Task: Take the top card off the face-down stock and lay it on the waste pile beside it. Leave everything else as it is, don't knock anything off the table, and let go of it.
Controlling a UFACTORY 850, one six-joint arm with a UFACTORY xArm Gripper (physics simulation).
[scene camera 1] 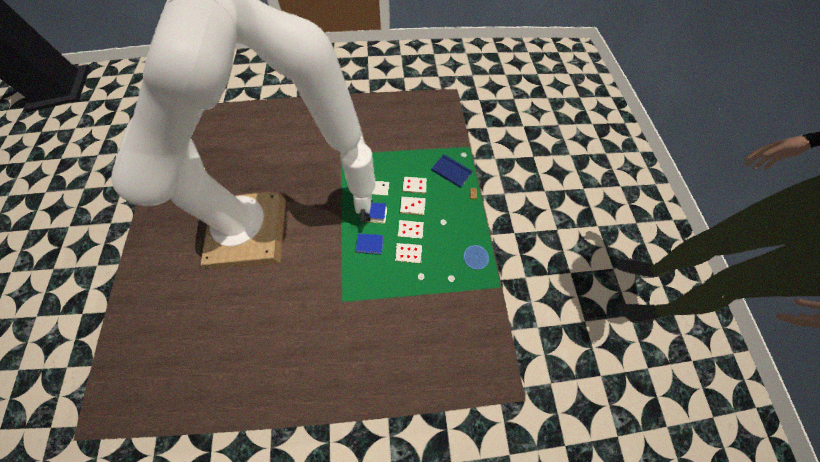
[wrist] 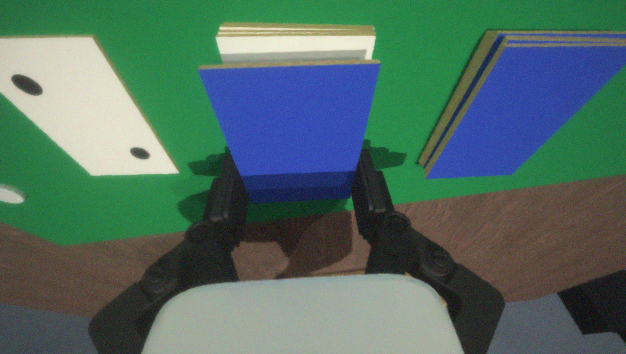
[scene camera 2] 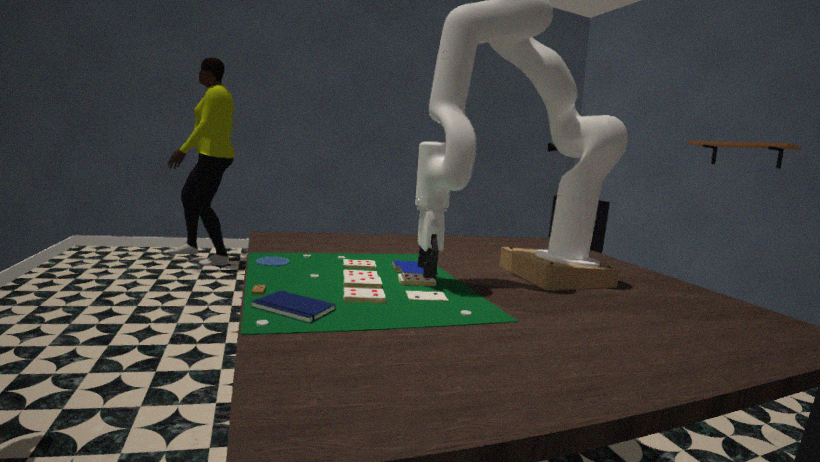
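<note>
My gripper [scene camera 1: 364, 216] [scene camera 2: 429, 273] [wrist: 298, 168] is shut on a blue face-down card [scene camera 1: 378, 210] [wrist: 295, 115], its fingers on the card's two long sides. The card is roughly level and hangs low over the waste pile [scene camera 1: 378, 220] [scene camera 2: 417, 280] [wrist: 295, 46], whose white top and far edge show beyond it in the wrist view, with the card's shadow on it. The height between them is hard to tell. The face-down stock [scene camera 1: 369, 243] [scene camera 2: 401, 264] [wrist: 530, 110] lies beside the waste pile, apart from the fingers.
A white card with black pips [scene camera 1: 383, 187] [scene camera 2: 426, 296] [wrist: 82, 100] lies on the waste pile's other side. Several red-pip piles form a row beyond, including one pile [scene camera 1: 410, 229]. A dark blue book [scene camera 1: 451, 170] [scene camera 2: 293, 305], a blue disc [scene camera 1: 476, 257] [scene camera 2: 272, 261] and small white discs lie on the mat.
</note>
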